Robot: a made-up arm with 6 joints.
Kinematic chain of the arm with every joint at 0, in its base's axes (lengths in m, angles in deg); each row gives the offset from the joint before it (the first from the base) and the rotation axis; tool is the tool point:
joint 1: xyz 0 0 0.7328 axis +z
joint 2: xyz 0.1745 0 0 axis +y
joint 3: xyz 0 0 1.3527 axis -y
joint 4: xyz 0 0 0.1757 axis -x
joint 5: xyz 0.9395 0 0 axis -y
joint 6: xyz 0.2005 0 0 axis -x
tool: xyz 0 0 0
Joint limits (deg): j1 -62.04..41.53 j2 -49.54..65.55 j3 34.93..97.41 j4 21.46..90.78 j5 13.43..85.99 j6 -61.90..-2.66
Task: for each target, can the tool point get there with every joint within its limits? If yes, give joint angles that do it. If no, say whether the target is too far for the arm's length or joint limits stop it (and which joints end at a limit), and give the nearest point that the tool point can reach.
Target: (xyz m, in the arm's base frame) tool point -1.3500 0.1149 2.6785
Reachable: yes | joints -0.03 -38.33 77.66 65.11 38.88 -19.63
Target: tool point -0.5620 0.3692 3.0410
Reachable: yes | joints -24.78 -16.96 81.40 40.43 50.05 -31.93
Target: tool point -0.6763 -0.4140 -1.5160
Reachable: no: joint limits stop it (at a limit: joint 1, joint 2, joint 3, joint 4, joint 5) | nearest point 1.2618 -1.9506 0.9559 | short by 3.497 m
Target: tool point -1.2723 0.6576 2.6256
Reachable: yes | joints -25.11 -34.96 88.44 32.85 30.70 -45.80
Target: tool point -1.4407 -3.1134 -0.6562
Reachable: no: too far | nearest point -1.4344 -1.1726 1.8273 | short by 3.152 m
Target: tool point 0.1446 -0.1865 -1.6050
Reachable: no: joint limits stop it (at a limit: joint 2, joint 3, joint 4, joint 5) | nearest point 1.4235 -1.8360 0.9559 | short by 3.304 m
